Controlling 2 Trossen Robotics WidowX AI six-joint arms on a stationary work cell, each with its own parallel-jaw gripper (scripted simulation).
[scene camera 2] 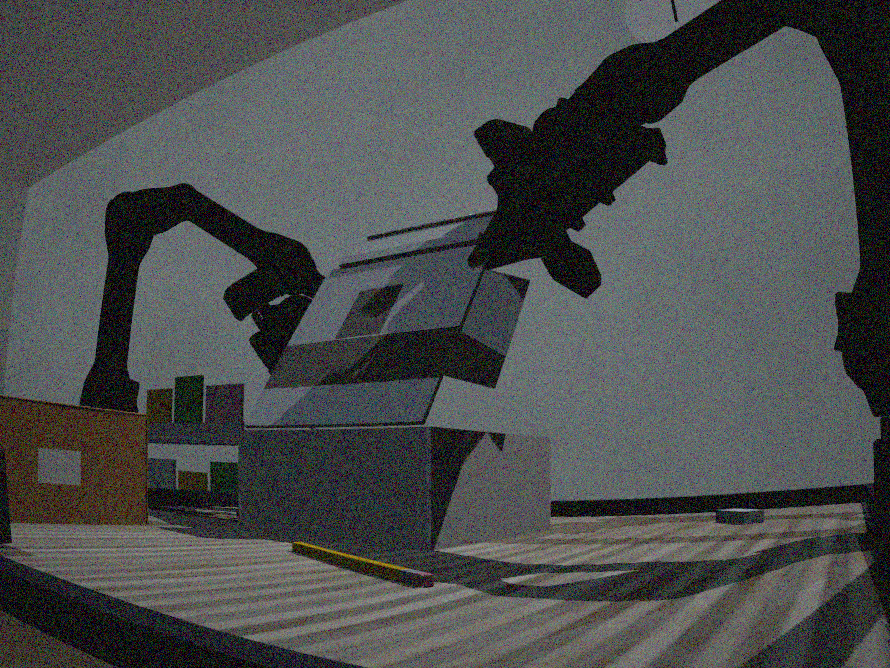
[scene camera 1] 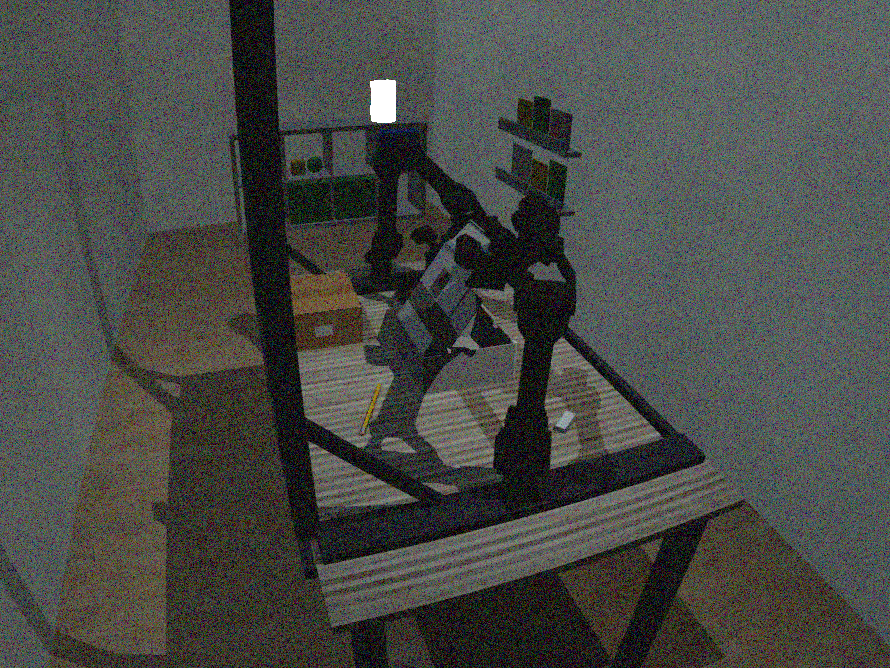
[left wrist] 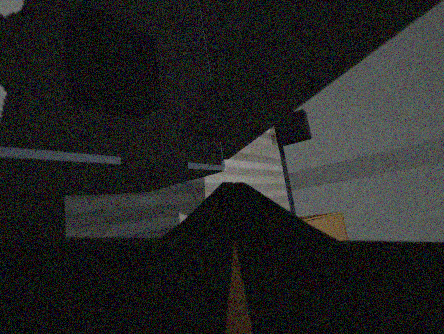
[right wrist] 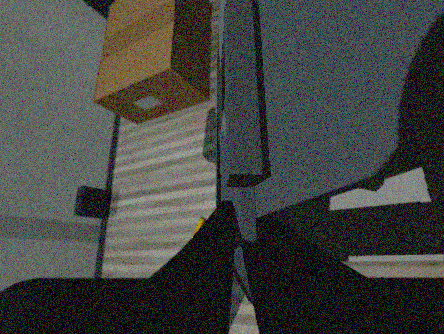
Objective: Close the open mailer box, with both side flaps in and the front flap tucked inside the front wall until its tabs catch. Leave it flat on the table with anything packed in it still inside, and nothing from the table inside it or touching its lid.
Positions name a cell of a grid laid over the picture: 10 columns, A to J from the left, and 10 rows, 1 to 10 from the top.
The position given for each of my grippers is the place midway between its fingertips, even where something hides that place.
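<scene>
You'd find my left gripper (scene camera 2: D6), which is also the left gripper (scene camera 1: E5) and the left gripper (left wrist: F6). My right gripper (scene camera 2: F5) can be seen too, again as the right gripper (scene camera 1: F5) and the right gripper (right wrist: F7). There's an orange-brown box (right wrist: D2) as well.
</scene>
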